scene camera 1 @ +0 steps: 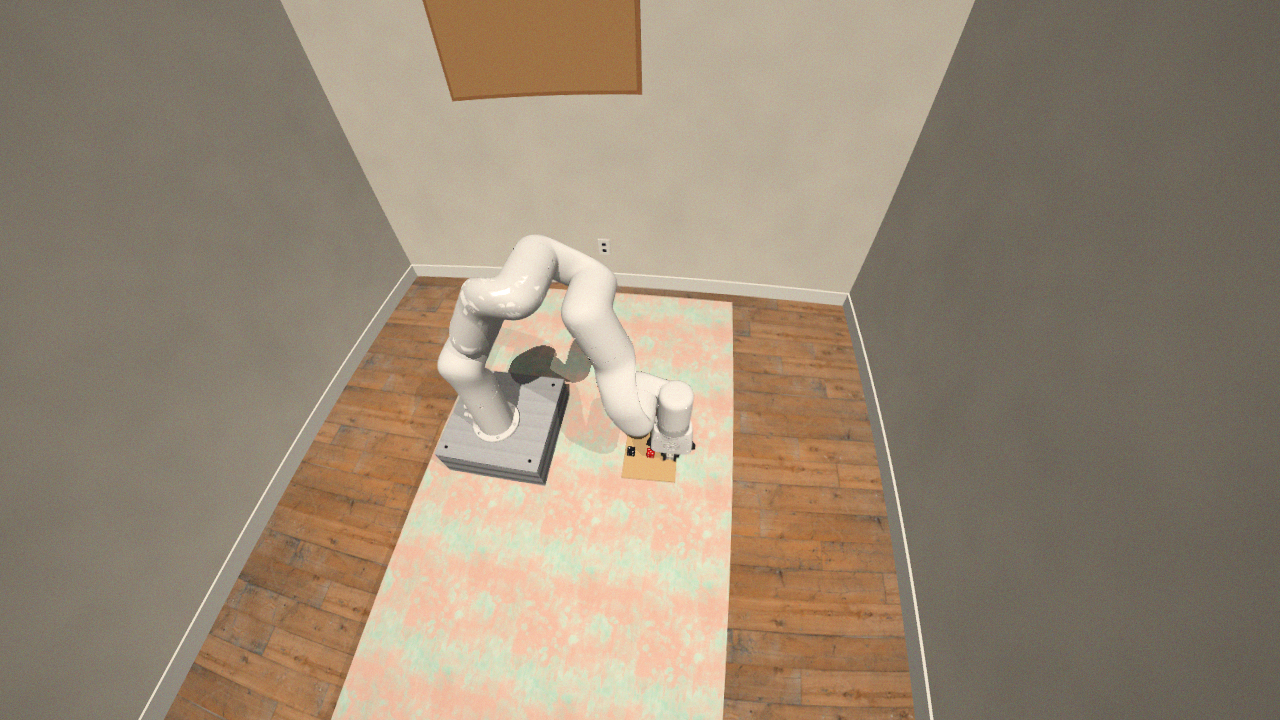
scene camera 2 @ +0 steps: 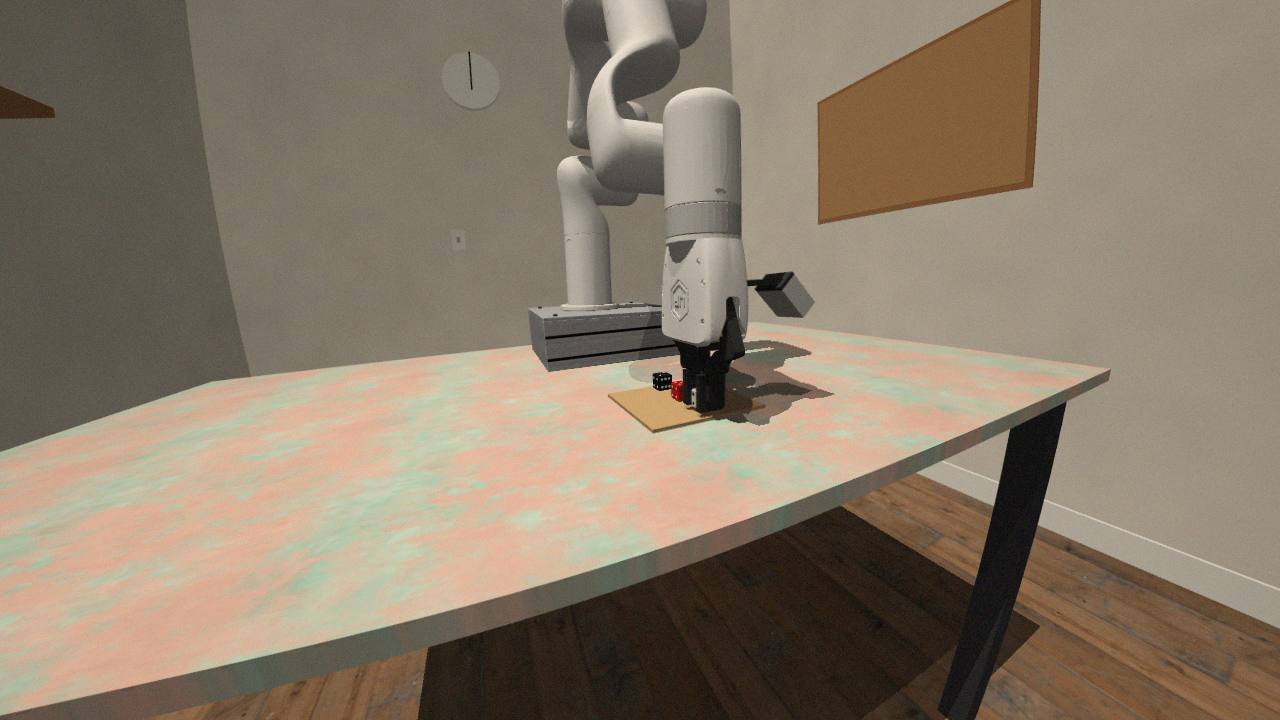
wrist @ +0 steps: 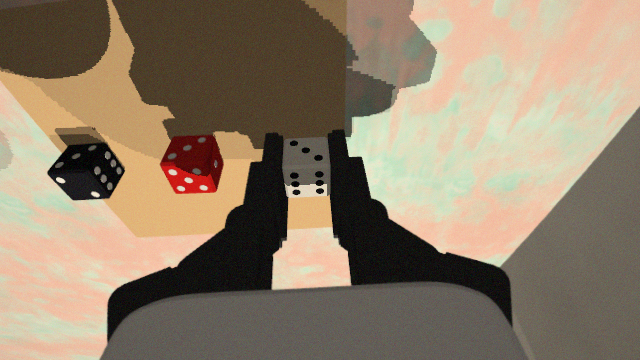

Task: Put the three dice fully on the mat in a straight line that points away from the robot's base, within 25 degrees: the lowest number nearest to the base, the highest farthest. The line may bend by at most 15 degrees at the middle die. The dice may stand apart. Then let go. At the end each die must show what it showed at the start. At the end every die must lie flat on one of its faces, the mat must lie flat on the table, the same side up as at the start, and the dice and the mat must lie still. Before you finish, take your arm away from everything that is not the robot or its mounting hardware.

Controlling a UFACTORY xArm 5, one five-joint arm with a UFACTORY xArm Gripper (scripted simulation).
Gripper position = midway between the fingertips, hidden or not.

Observation:
In view: the gripper (scene camera 2: 703, 406), a black die (wrist: 85, 171), a red die (wrist: 192, 164), a tan mat (scene camera 2: 656, 410) and a white die (wrist: 306, 162).
The tan mat shows as well in scene camera 1 (scene camera 1: 641, 467) and in the wrist view (wrist: 134, 82). The gripper shows as well in scene camera 1 (scene camera 1: 670, 456) and in the wrist view (wrist: 306, 155).

